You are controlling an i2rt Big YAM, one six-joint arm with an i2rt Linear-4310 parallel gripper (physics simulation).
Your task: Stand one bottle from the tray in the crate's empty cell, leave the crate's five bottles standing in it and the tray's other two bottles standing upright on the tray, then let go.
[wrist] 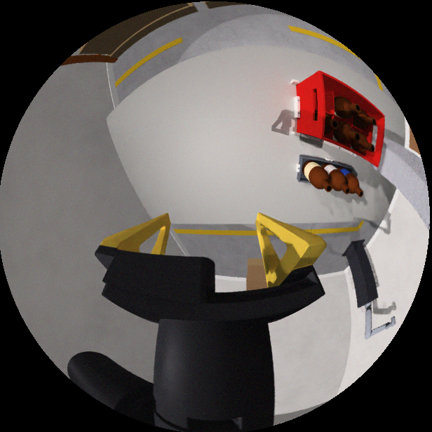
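The red crate (306, 117) stands at the upper right of the wrist view, with several brown bottles (345, 131) upright inside it. Which cell is empty is hard to tell from this angle. The dark tray (312, 159) lies beside the crate, below it in the view. Three brown bottles stand upright in a row on it: one with a cream label (318, 176), one with a white label (336, 178) and one with a blue label (353, 183). My gripper (212, 217) is open and empty, well away to the lower left of the tray and crate.
The grey table top (210, 125) carries the crate and tray. A gripper-shaped shadow falls beside the crate's left wall. A dark panel-like object (363, 275) and a pale bracket (369, 325) show at the lower right. A brown block (254, 275) shows beyond the right finger.
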